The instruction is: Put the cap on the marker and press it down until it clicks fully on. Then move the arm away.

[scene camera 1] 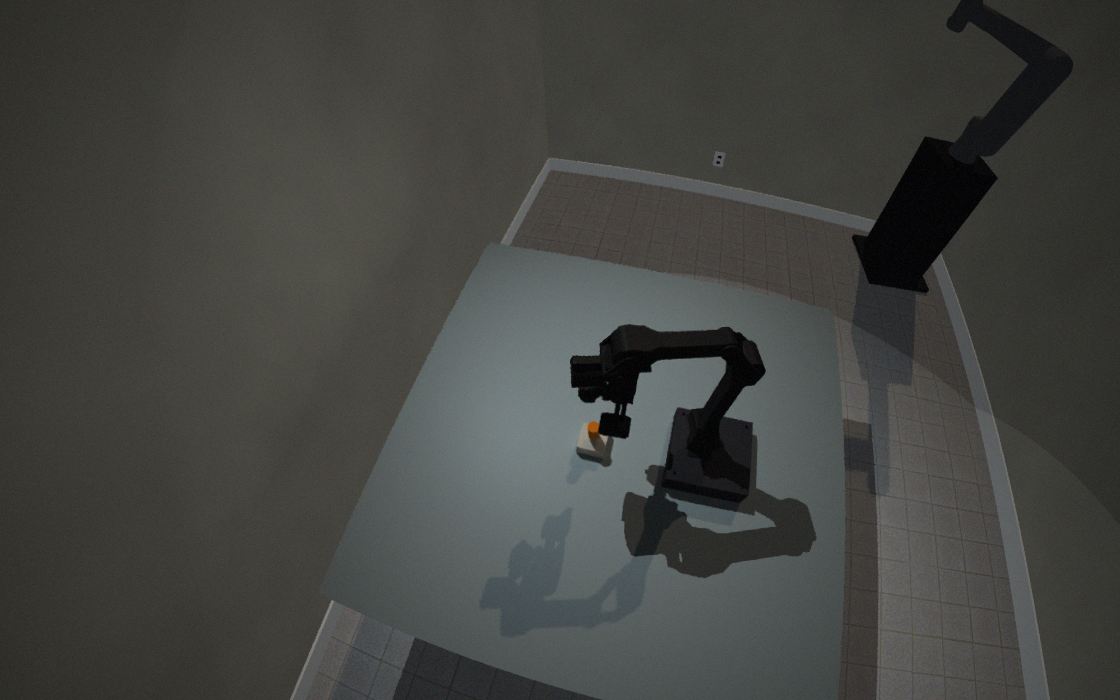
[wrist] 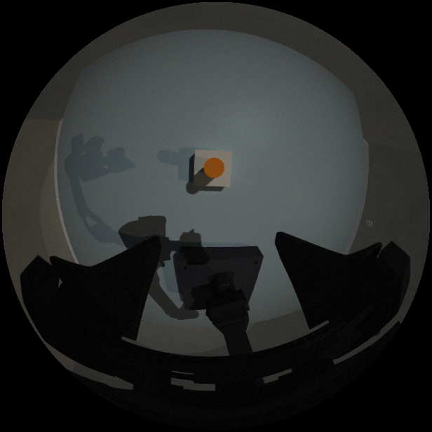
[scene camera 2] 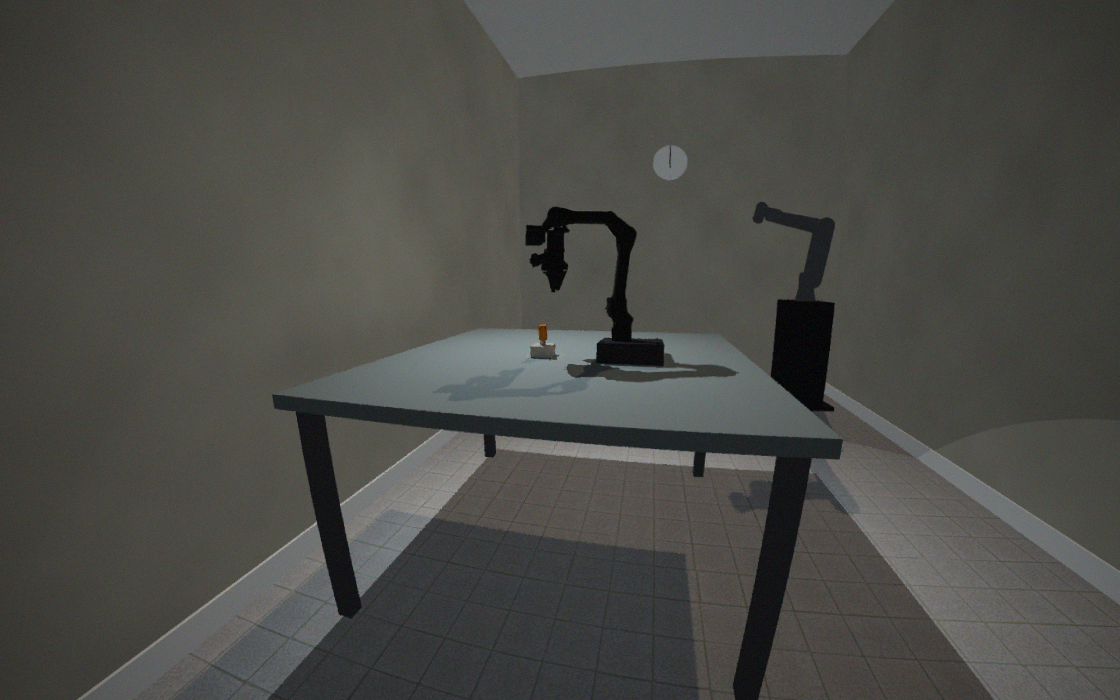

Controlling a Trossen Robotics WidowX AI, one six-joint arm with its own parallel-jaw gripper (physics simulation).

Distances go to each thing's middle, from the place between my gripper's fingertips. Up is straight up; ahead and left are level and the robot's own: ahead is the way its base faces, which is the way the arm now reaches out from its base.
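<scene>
I see the pale block (wrist: 200, 155), and it sits 21 cm below my hand, 1 cm to the right of it and 5 cm ahead of it.
</scene>
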